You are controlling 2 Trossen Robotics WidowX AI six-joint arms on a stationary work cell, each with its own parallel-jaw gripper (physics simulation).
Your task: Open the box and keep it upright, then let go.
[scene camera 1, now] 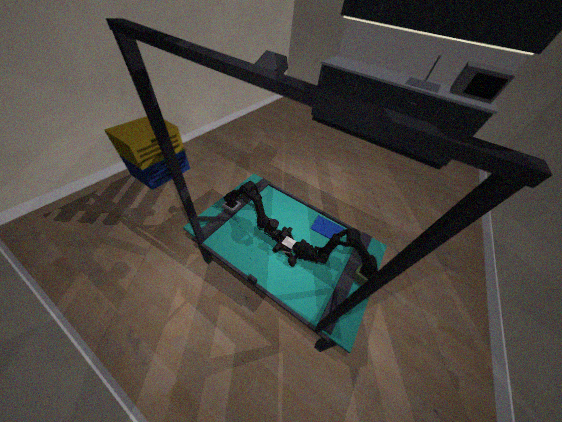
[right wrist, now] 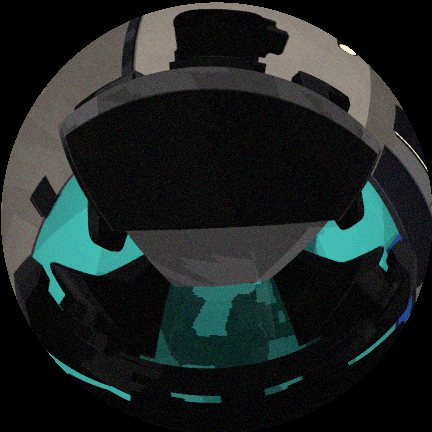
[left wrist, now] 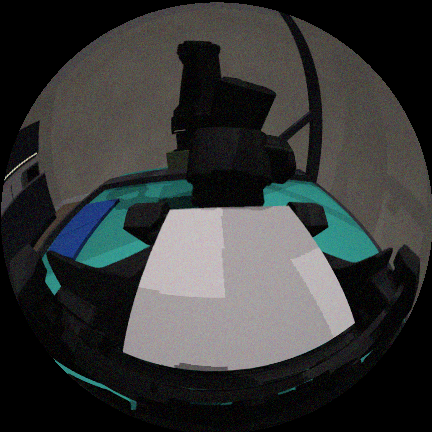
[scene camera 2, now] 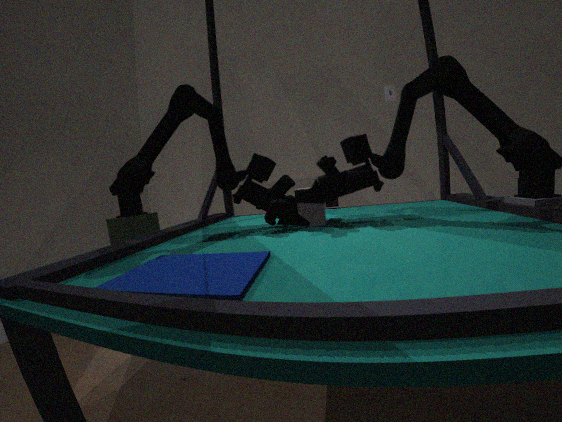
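Seen in the pictures: left gripper, fingertip midpoint: [scene camera 1: 293, 247] [right wrist: 252, 241] [left wrist: 229, 242] [scene camera 2: 295, 200]; right gripper, fingertip midpoint: [scene camera 1: 287, 249] [right wrist: 219, 245] [scene camera 2: 310, 222]; left arm's base, origin of the base link: [scene camera 1: 231, 203] [scene camera 2: 536, 196]; right arm's base, origin of the base link: [scene camera 1: 366, 272] [left wrist: 185, 148] [scene camera 2: 131, 215].
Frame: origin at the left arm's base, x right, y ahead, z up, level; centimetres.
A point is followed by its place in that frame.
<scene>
The small white-grey box [scene camera 1: 288, 242] {x 7.4, y 53.2, z 6.1 cm} [scene camera 2: 314, 214] [left wrist: 235, 300] [right wrist: 215, 165] stands upright near the middle of the teal table. Its pale top fills much of the left wrist view. Its dark near face and grey lower part show in the right wrist view. No raised lid can be made out. My left gripper [scene camera 1: 285, 240] {x 7.0, y 57.2, z 3.3 cm} [scene camera 2: 306, 196] {x 7.0, y 57.2, z 3.3 cm} [left wrist: 229, 242] {x 7.0, y 57.2, z 3.3 cm} is shut on the box, with its fingers on two opposite sides. My right gripper [scene camera 1: 295, 246] {x 7.0, y 53.9, z -2.9 cm} [scene camera 2: 300, 220] {x 7.0, y 53.9, z -2.9 cm} [right wrist: 219, 245] {x 7.0, y 53.9, z -2.9 cm} reaches the box low from the other side and looks shut on it. Its fingertip contact is partly hidden.
A flat blue panel [scene camera 1: 327, 227] {x -26.1, y 68.7, z -2.6 cm} [scene camera 2: 190, 274] {x -27.5, y 67.4, z -2.6 cm} [left wrist: 82, 230] {x -21.1, y 66.1, z -2.6 cm} lies on the teal table [scene camera 1: 250, 255] {x 24.2, y 36.3, z -3.4 cm} [scene camera 2: 425, 265] {x -25.4, y 37.8, z -3.4 cm} near a long edge. Dark frame posts [scene camera 1: 172, 170] {x 36.0, y 5.5, z 55.7 cm} [scene camera 2: 439, 130] {x 33.9, y 5.7, z 22.0 cm} rise from the table edges. A yellow and blue crate stack [scene camera 1: 150, 150] stands on the floor beyond.
</scene>
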